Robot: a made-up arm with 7 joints.
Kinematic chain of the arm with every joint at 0, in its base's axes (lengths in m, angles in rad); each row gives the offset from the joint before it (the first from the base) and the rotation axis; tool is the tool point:
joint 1: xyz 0 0.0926 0 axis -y
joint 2: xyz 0 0.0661 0 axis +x
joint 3: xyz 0 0 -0.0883 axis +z
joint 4: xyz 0 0 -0.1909 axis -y
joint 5: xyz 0 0 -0.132 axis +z
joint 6: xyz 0 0 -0.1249 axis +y
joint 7: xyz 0 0 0 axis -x
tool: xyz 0 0 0
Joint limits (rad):
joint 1: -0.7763..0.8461
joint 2: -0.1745..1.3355
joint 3: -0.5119..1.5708
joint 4: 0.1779..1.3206
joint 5: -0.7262..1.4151
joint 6: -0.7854..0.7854
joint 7: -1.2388..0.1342
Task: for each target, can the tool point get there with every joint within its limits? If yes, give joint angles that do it. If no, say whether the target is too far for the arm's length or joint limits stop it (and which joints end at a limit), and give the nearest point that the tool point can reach.
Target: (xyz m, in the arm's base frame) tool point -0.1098 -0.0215 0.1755
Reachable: no: joint limits stop it (at a limit: joint 1, joint 2, joint 3, joint 4) | nearest point 0.3808 -0.0209 -0.0473 | short by 0.539 m
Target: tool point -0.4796 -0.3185 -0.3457
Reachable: no: too far | nearest point -0.3226 0.0371 -0.4054 | short by 0.393 m
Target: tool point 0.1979 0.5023 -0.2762
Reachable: yes | joints -0.0060 0.8466 0.1082 0.8966 1.2433 -0.1752 -0.4743
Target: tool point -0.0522 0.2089 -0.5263
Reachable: yes | joints -0.2273 0.1148 -0.1495 0.2701 0.8765 0.1569 -0.3533
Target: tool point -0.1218 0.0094 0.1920
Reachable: no: joint limits stop it (at a limit: joint 1, joint 2, joint 4) | nearest point -0.0558 0.5467 0.1605 | short by 0.542 m
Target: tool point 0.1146 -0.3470 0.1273
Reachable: no: joint limits stop it (at a limit: joint 1, joint 2, joint 3, joint 4) | nearest point 0.3808 -0.0209 -0.0473 | short by 0.456 m
